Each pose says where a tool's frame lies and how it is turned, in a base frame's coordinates. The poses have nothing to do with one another.
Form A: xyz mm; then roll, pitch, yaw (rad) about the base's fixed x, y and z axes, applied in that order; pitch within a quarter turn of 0, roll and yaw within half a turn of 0.
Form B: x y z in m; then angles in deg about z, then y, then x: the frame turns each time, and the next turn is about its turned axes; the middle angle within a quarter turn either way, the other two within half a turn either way. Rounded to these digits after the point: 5 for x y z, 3 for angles.
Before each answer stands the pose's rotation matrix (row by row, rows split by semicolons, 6 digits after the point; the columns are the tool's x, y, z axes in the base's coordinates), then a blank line. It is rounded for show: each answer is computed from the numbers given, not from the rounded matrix.
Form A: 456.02 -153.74 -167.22 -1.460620 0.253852 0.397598
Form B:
0.892446 -0.272715 -0.359398; 0.374796 0.004726 0.927095; -0.251134 -0.962083 0.106430

0.45602 -0.15374 -0.16722 22.781 14.545 -83.687
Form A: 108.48 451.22 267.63 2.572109 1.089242 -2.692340
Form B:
-0.417199 -0.796211 0.438170; -0.201146 0.551073 0.809851; -0.886276 0.249733 -0.390062

0.10848 0.45122 0.26763 -154.260 62.409 147.371
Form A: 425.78 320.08 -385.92 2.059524 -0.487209 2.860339
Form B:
-0.848923 0.527428 0.033900; 0.245264 0.336325 0.909248; 0.468161 0.780196 -0.414873

0.42578 0.32008 -0.38592 163.885 -27.915 118.002
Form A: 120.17 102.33 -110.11 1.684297 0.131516 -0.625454
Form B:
0.803696 0.039320 -0.593739; -0.580409 -0.168100 -0.796786; -0.131137 0.984986 -0.112279

0.12017 0.10233 -0.11011 -35.836 7.535 96.503
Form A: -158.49 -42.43 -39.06 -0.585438 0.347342 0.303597
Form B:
0.897279 -0.428661 0.105546; 0.281101 0.739122 0.612112; -0.340400 -0.519566 0.783696

-0.15849 -0.04243 -0.03906 17.395 19.901 -33.543
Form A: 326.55 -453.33 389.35 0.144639 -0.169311 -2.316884
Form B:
-0.669065 0.743167 0.007335; -0.723850 -0.653848 0.220283; 0.168503 0.142074 0.975408

0.32655 -0.45333 0.38935 -132.748 -9.701 8.287
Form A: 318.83 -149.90 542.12 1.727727 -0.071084 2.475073
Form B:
-0.783993 0.151763 0.601932; 0.616693 0.079467 0.783183; 0.071024 0.985217 -0.155893

0.31883 -0.14990 0.54212 141.811 -4.073 98.991
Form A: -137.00 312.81 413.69 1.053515 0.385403 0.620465
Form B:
0.753928 -0.021675 0.656600; 0.538765 0.592320 -0.599073; -0.375933 0.805411 0.458245

-0.13700 0.31281 0.41369 35.550 22.082 60.362
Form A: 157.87 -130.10 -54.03 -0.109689 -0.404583 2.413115
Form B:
-0.685946 -0.693887 0.219084; 0.611987 -0.713017 -0.342166; 0.393635 -0.100631 0.913742

0.15787 -0.13010 -0.05403 138.261 -23.181 -6.285
